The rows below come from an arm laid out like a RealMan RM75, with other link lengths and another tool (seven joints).
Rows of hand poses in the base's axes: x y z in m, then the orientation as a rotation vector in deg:
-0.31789, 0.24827, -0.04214, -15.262, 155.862, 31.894
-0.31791, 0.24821, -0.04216, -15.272, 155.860, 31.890
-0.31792, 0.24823, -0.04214, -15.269, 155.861, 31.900
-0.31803, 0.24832, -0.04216, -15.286, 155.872, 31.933
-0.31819, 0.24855, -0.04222, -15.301, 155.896, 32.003
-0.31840, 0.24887, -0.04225, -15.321, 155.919, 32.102
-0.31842, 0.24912, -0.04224, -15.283, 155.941, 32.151
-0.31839, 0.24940, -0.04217, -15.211, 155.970, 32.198
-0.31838, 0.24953, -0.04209, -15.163, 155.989, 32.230
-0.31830, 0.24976, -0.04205, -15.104, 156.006, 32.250
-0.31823, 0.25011, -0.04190, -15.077, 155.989, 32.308
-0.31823, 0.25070, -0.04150, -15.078, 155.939, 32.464
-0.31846, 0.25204, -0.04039, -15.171, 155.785, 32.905
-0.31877, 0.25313, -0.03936, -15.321, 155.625, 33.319
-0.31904, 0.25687, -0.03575, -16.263, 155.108, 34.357
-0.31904, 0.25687, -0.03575, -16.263, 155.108, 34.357
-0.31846, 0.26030, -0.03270, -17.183, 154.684, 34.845
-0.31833, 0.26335, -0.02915, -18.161, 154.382, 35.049
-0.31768, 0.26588, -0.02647, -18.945, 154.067, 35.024
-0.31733, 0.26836, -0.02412, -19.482, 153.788, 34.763
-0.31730, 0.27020, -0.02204, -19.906, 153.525, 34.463
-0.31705, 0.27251, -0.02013, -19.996, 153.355, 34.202
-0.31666, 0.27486, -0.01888, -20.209, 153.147, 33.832
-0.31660, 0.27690, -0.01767, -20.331, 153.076, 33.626
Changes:
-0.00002, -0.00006, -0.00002, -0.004, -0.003, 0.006
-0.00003, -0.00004, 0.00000, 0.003, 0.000, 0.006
-0.00014, 0.00005, -0.00002, 0.020, 0.017, 0.024
-0.00030, 0.00028, -0.00008, 0.059, 0.056, 0.048
-0.00051, 0.00060, -0.00011, 0.117, 0.101, 0.080
-0.00053, 0.00085, -0.00010, 0.150, 0.135, 0.064
-0.00050, 0.00113, -0.00003, 0.184, 0.179, 0.024
-0.00049, 0.00126, 0.00005, 0.207, 0.207, -0.002
-0.00041, 0.00149, 0.00009, 0.224, 0.232, -0.038
-0.00034, 0.00184, 0.00024, 0.270, 0.231, -0.049
-0.00034, 0.00243, 0.00064, 0.384, 0.220, -0.029
-0.00057, 0.00377, 0.00175, 0.697, 0.174, 0.090
-0.00088, 0.00486, 0.00278, 0.986, 0.113, 0.243
-0.00115, 0.00860, 0.00639, 1.662, -0.175, 1.012
-0.00115, 0.00860, 0.00639, 1.662, -0.175, 1.012
-0.00057, 0.01203, 0.00944, 1.957, -0.502, 1.690
-0.00044, 0.01508, 0.01299, 2.029, -0.781, 2.376
0.00021, 0.01761, 0.01567, 1.979, -1.119, 2.892
0.00056, 0.02009, 0.01802, 1.798, -1.470, 3.201
0.00059, 0.02193, 0.02010, 1.602, -1.811, 3.428
0.00084, 0.02424, 0.02201, 1.456, -2.042, 3.436
0.00123, 0.02659, 0.02326, 1.228, -2.340, 3.509
0.00129, 0.02863, 0.02447, 1.091, -2.463, 3.556

